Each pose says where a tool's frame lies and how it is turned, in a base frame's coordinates. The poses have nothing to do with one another.
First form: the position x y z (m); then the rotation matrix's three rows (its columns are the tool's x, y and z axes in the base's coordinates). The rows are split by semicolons.
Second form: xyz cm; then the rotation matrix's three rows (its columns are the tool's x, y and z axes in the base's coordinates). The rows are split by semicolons. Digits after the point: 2 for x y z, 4 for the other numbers.
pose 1, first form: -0.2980 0.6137 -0.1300; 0.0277 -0.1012 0.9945; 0.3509 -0.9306 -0.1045; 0.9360 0.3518 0.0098
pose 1, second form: -29.80 61.37 -13.00; 0.0277 -0.1012 0.9945; 0.3509 -0.9306 -0.1045; 0.9360 0.3518 0.0098
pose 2, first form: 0.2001 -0.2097 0.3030; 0.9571 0.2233 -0.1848; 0.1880 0.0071 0.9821; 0.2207 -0.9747 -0.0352
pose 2, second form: 20.01 -20.97 30.30; 0.9571 0.2233 -0.1848; 0.1880 0.0071 0.9821; 0.2207 -0.9747 -0.0352
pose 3, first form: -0.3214 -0.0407 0.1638; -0.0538 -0.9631 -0.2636; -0.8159 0.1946 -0.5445; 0.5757 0.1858 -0.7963
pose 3, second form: -32.14 -4.07 16.38; -0.0538 -0.9631 -0.2636; -0.8159 0.1946 -0.5445; 0.5757 0.1858 -0.7963
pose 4, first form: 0.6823 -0.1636 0.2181; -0.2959 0.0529 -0.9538; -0.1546 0.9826 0.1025; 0.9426 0.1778 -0.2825
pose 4, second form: 68.23 -16.36 21.81; -0.2959 0.0529 -0.9538; -0.1546 0.9826 0.1025; 0.9426 0.1778 -0.2825
